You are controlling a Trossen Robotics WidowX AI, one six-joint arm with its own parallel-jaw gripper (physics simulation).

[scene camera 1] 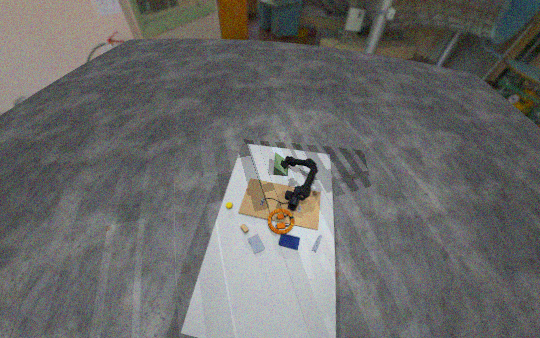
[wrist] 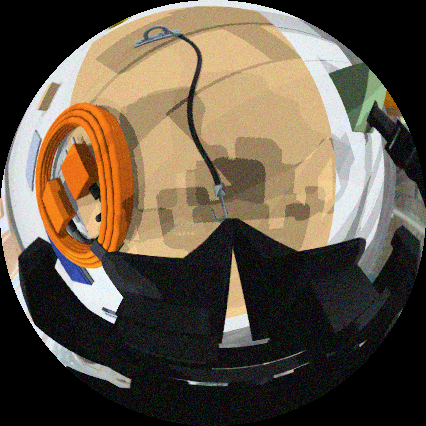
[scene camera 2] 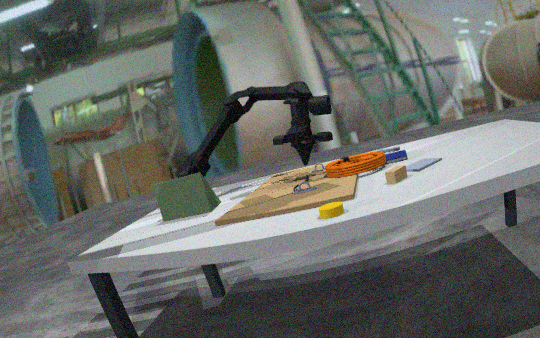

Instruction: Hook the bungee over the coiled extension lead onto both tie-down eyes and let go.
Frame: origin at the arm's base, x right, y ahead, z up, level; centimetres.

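Where they show: gripper, between the fingertips: (wrist: 230,224) (scene camera 2: 305,165); arm's base, origin of its link: (scene camera 1: 283,164) (scene camera 2: 188,197).
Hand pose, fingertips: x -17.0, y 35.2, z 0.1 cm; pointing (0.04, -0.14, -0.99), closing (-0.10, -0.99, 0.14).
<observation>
Things, the pixels of their top centre, and the offset from my fingertips. Level surfaces: height alone.
- wooden board, height of its surface: dz -3.5 cm
- black bungee, centre of its top: (wrist: 194,80) (scene camera 1: 278,200) dx +12.5, dy +0.8, dz -2.8 cm
- coiled orange extension lead, centre of its top: (wrist: 57,194) (scene camera 2: 355,158) (scene camera 1: 281,220) dx +5.9, dy +17.3, dz -0.5 cm
- yellow disc, centre of its top: (scene camera 2: 330,205) (scene camera 1: 229,204) dx +48.7, dy +16.0, dz -2.8 cm
- small wooden block, centre of its top: (scene camera 2: 395,168) (scene camera 1: 244,227) dx +30.2, dy +30.5, dz -1.7 cm
- grey-blue plate, centre of its top: (scene camera 2: 421,163) (scene camera 1: 256,243) dx +18.5, dy +38.5, dz -4.1 cm
- blue box, centre of its top: (wrist: 62,254) (scene camera 2: 394,155) (scene camera 1: 289,241) dx -3.7, dy +30.0, dz -3.5 cm
My gripper (scene camera 1: 293,207) (scene camera 2: 305,162) (wrist: 230,224) is shut and empty, its tips above the wooden board (scene camera 1: 307,220) (scene camera 2: 280,207) (wrist: 280,100). The black bungee (scene camera 1: 274,199) (wrist: 190,105) lies slack across the board. Its far end meets one tie-down eye (scene camera 2: 304,187) (wrist: 156,34). Its near metal hook (wrist: 221,206) shows below and just ahead of my fingertips, apart from them. The other tie-down eye (scene camera 2: 318,169) is hidden behind the fingers in the wrist view. The coiled orange extension lead (scene camera 1: 270,223) (scene camera 2: 355,167) (wrist: 117,175) lies at the board's edge, beside the bungee.
A green wedge (scene camera 1: 278,167) (scene camera 2: 182,197) (wrist: 350,87) stands near the arm's base. A yellow disc (scene camera 1: 229,205) (scene camera 2: 331,210), a small wooden block (scene camera 1: 244,228) (scene camera 2: 396,175), a grey-blue plate (scene camera 1: 256,244) (scene camera 2: 424,164) and a blue box (scene camera 1: 289,242) (scene camera 2: 396,156) lie around the board.
</observation>
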